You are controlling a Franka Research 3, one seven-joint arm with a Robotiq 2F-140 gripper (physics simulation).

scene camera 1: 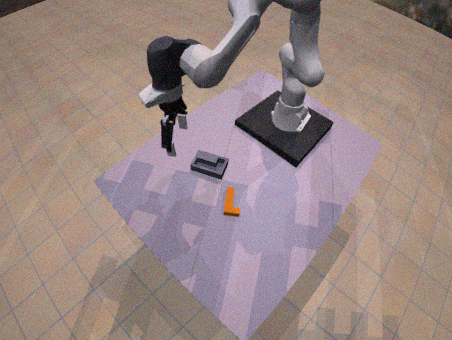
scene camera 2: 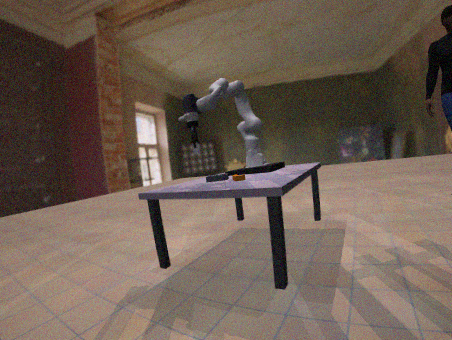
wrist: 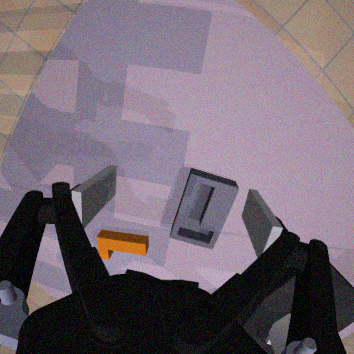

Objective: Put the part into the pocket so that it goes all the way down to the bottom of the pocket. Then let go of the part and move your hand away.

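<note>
The orange L-shaped part [scene camera 1: 230, 201] [scene camera 2: 238, 177] [wrist: 123, 242] lies flat on the table, beside and apart from the block. The dark grey block [scene camera 1: 207, 171] [scene camera 2: 217, 178] [wrist: 221, 204] lies on the table with its L-shaped pocket facing up; the pocket holds no part. My gripper [scene camera 1: 177, 136] [scene camera 2: 195, 148] [wrist: 179, 191] is open and empty, above the table to the left of the block in the first scene view. In the wrist view the block shows between the finger pads, and the part shows lower left, near the left finger.
The black base plate [scene camera 1: 267, 136] [scene camera 2: 274, 167] carries the arm's foot, behind and to the right of the block in the first scene view. The light purple table [scene camera 1: 345, 160] [scene camera 2: 215, 193] ends in an edge to the left of the gripper in that view.
</note>
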